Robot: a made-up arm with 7 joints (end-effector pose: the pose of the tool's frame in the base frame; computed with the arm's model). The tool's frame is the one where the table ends.
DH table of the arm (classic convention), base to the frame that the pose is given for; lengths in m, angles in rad. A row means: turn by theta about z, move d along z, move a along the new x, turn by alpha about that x. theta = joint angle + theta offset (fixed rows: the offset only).
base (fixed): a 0.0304  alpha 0  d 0  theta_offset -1.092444
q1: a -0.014  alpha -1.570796  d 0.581  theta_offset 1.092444
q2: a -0.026  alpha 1.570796  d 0.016  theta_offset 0
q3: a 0.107  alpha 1.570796  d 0.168  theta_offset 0
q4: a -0.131  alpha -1.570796  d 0.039  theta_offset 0
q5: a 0  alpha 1.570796  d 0.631  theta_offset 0
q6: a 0.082  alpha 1.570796  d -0.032  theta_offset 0
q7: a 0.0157  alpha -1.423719  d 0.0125  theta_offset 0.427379
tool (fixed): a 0  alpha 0  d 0.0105  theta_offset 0.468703
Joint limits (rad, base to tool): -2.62..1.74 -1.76..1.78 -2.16..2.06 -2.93..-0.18 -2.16..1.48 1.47..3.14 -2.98..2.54
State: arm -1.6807 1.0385 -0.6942 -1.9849 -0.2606 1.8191 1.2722
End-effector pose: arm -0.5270 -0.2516 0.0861 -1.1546 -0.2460 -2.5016
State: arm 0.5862 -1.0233 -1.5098 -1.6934 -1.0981 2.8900 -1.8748
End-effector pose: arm 0.3080 -0.7498 0.7630 0.4362 0.0053 1.1513
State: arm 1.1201 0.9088 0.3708 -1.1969 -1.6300 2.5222 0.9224
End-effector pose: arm 0.1003 0.8023 0.4098 1.7316 -0.3190 2.0248
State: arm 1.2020 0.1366 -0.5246 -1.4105 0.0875 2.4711 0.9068
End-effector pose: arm 0.6140 0.4467 0.9511 2.1262 -1.5459 0.1331
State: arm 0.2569 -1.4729 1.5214 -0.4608 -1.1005 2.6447 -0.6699
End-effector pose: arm -0.9011 0.0453 0.6077 1.1906 0.8169 -1.7533
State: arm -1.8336 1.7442 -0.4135 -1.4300 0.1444 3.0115 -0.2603
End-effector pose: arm -0.3741 -0.2899 -0.1186 0.4309 -1.3717 -1.4122
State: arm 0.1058 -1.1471 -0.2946 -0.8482 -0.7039 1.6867 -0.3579
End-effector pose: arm -0.4370 -0.2515 1.3571 0.3185 -2.1420 1.0404
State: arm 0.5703 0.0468 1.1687 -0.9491 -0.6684 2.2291 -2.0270
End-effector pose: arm -0.1289 0.5757 1.2655 0.5410 -0.7594 -2.8664
